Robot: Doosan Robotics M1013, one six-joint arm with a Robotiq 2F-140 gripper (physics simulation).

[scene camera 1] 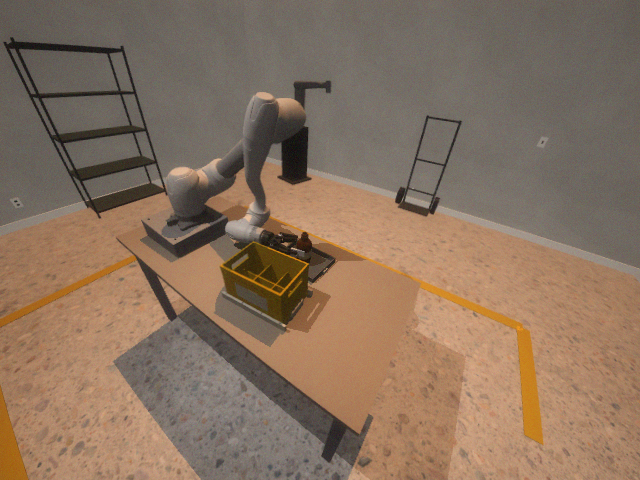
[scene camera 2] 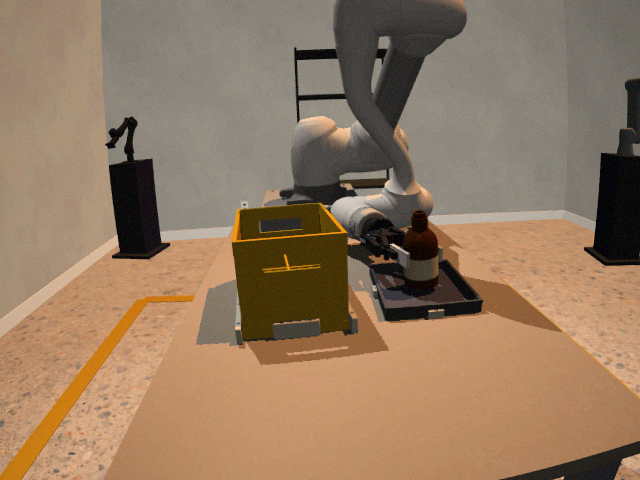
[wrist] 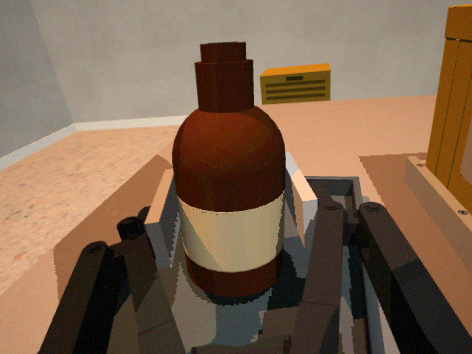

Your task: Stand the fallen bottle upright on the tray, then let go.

In view: the gripper [scene camera 2: 425, 257] and a brown bottle [scene camera 2: 421, 242].
The brown bottle also shows in the wrist view [wrist: 229, 158]. The gripper also shows in the wrist view [wrist: 229, 179].
